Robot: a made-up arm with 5 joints. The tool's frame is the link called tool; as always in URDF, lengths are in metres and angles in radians. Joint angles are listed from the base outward.
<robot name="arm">
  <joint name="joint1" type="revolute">
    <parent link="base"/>
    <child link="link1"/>
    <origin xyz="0 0 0.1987"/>
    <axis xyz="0 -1 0"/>
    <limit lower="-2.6" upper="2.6"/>
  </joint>
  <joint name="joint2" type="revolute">
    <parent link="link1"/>
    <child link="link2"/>
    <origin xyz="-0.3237 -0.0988 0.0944"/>
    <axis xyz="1 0 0"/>
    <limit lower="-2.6" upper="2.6"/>
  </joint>
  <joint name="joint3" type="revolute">
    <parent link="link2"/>
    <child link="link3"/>
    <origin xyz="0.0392 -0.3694 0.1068"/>
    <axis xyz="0 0 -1"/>
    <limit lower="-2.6" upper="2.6"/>
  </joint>
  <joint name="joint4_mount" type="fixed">
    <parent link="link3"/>
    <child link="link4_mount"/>
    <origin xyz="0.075 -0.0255 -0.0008"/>
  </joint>
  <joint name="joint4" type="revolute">
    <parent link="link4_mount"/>
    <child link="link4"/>
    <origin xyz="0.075 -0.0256 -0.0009"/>
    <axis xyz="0 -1 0"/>
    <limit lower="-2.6" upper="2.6"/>
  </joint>
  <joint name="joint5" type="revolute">
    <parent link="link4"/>
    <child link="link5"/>
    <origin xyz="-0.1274 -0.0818 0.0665"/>
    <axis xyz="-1 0 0"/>
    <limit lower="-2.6" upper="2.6"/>
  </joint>
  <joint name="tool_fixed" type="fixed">
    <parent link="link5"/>
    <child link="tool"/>
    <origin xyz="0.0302 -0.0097 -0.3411"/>
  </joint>
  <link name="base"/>
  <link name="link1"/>
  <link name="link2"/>
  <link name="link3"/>
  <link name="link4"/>
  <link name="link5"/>
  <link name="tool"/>
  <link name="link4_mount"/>
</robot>
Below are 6 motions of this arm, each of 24 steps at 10 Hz.
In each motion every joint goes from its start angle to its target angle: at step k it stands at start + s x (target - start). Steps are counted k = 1, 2, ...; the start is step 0. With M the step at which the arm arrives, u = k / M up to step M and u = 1 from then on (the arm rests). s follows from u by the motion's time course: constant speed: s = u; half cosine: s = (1 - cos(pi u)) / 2; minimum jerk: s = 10 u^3 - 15 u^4 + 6 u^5.
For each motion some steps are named. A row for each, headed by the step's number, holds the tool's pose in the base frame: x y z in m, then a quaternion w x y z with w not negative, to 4 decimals.
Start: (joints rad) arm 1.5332 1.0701 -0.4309 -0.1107 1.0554
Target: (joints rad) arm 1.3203 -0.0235 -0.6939 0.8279 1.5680
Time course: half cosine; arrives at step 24
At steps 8, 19, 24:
8: 0.4025 -0.6438 0.1459 0.5428 -0.1832 -0.8179 -0.0530
19: -0.1008 -0.8208 0.2629 0.3001 -0.3638 -0.8187 -0.3277
24: -0.1794 -0.8120 0.2867 0.2537 -0.3852 -0.8150 -0.3508

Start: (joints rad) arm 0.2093 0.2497 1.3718 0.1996 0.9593
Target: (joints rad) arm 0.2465 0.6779 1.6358 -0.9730 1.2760
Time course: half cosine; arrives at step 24
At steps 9, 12, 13, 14, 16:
9: -0.6835 -0.5359 -0.0054 0.7694 -0.1443 0.3996 -0.4769
12: -0.6990 -0.5170 0.0027 0.7817 -0.0629 0.4895 -0.3813
13: -0.7032 -0.5145 0.0046 0.7833 -0.0345 0.5157 -0.3454
14: -0.7070 -0.5136 0.0057 0.7836 -0.0063 0.5391 -0.3086
16: -0.7128 -0.5158 0.0045 0.7808 0.0471 0.5764 -0.2363

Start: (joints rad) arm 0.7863 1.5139 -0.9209 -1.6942 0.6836
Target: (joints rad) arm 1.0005 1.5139 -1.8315 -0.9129 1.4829
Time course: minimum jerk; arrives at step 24
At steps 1, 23, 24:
1: 0.3405 -0.3580 -0.1666 0.6419 -0.3410 -0.2201 0.6506
23: 0.0912 -0.3157 0.3070 0.1538 -0.4525 -0.8706 0.1170
24: 0.0908 -0.3158 0.3071 0.1533 -0.4524 -0.8708 0.1166

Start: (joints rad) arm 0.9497 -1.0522 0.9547 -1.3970 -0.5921
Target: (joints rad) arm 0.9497 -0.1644 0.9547 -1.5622 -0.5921
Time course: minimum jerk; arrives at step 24
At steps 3, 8, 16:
3: -0.5049 -0.0961 0.1992 0.7100 0.4236 -0.2114 -0.5214
8: -0.5058 -0.1457 0.2012 0.7203 0.4800 -0.1411 -0.4805
16: -0.4694 -0.2945 0.1804 0.7137 0.6120 0.0791 -0.3315

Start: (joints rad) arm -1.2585 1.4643 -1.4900 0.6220 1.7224
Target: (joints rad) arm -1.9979 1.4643 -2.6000 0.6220 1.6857
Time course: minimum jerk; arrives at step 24
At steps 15, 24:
15: 0.0373 -0.2489 0.1220 0.9399 0.0401 -0.2117 -0.2647
24: 0.1509 -0.2363 0.1797 0.9257 0.0713 -0.2560 -0.2692

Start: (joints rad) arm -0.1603 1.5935 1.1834 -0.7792 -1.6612
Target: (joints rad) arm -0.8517 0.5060 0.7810 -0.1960 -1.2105
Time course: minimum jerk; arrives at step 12
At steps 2, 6, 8, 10, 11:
2: -0.0971 -0.3370 -0.1037 0.2522 -0.7166 -0.2631 0.5947
6: -0.1144 -0.3941 0.1501 0.1322 0.6972 0.1593 -0.6863
8: -0.0908 -0.3768 0.2559 0.3798 0.5976 0.1630 -0.6870
10: -0.0728 -0.3661 0.2983 0.5154 0.5149 0.1883 -0.6586
11: -0.0695 -0.3649 0.3044 0.5375 0.4992 0.1942 -0.6513

